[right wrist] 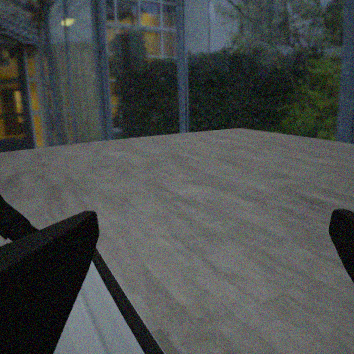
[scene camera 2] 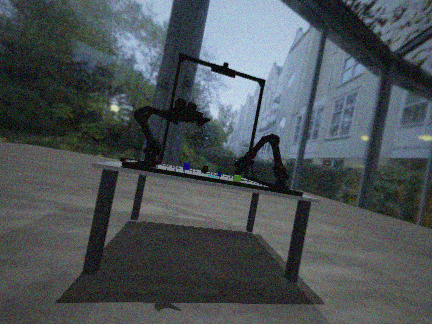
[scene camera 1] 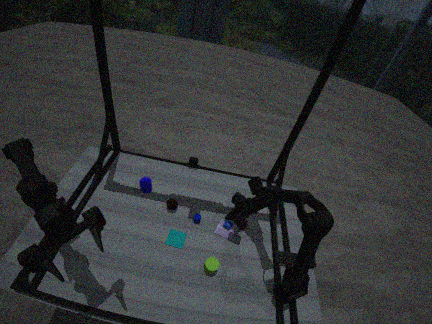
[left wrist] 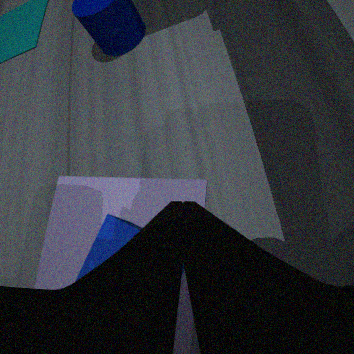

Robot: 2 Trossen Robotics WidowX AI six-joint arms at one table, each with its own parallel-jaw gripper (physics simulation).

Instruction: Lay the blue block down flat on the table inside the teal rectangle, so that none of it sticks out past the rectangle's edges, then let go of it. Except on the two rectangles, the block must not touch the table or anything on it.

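Seen in the pictures: left gripper, fingertip midpoint: (scene camera 2: 232, 176) (scene camera 1: 225, 218) (left wrist: 181, 212); right gripper, fingertip midpoint: (right wrist: 214, 222) (scene camera 2: 206, 117) (scene camera 1: 83, 265); left arm's base at its link origin: (scene camera 2: 280, 187) (scene camera 1: 284, 294); right arm's base at its link origin: (scene camera 2: 149, 163).
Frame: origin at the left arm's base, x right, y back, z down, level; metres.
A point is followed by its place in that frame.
The blue block (scene camera 1: 227, 224) {x 0.320, y -0.153, z 0.000 m} (left wrist: 105, 247) {x 0.319, y -0.159, z 0.000 m} sits on the lilac rectangle (scene camera 1: 219, 231) {x 0.299, y -0.190, z 0.018 m} (left wrist: 65, 205) {x 0.296, y -0.195, z 0.018 m}; part of it is hidden behind the left fingers in the left wrist view. The teal rectangle (scene camera 1: 176, 238) {x 0.284, y -0.375, z 0.018 m} (left wrist: 19, 32) {x 0.292, y -0.364, z 0.018 m} lies on the table, left of the lilac one in scene camera 1, with no block on it. My left gripper (scene camera 1: 241, 224) (left wrist: 181, 212) {x 0.351, y -0.156, z 0.001 m} is shut and empty, its fingers over the lilac rectangle and overlapping the block in view; whether they touch it is unclear. My right gripper (scene camera 1: 83, 265) {x 0.084, y -0.590, z -0.325 m} (right wrist: 214, 222) {x 0.084, y -0.590, z -0.325 m} is open and empty, raised at the left of scene camera 1.
A small blue cylinder (scene camera 1: 197, 218) {x 0.355, y -0.282, z -0.012 m} (left wrist: 115, 27) {x 0.363, y -0.265, z 0.001 m} stands between and behind the rectangles in scene camera 1. A dark cylinder (scene camera 1: 172, 204) {x 0.422, y -0.384, z -0.026 m} and a larger blue cylinder (scene camera 1: 146, 184) {x 0.528, y -0.497, z -0.035 m} stand farther back left. A lime cylinder (scene camera 1: 212, 265) {x 0.147, y -0.256, z -0.025 m} (scene camera 2: 237, 178) {x 0.131, y -0.269, z -0.005 m} stands in front. Frame posts rise at the table's sides.
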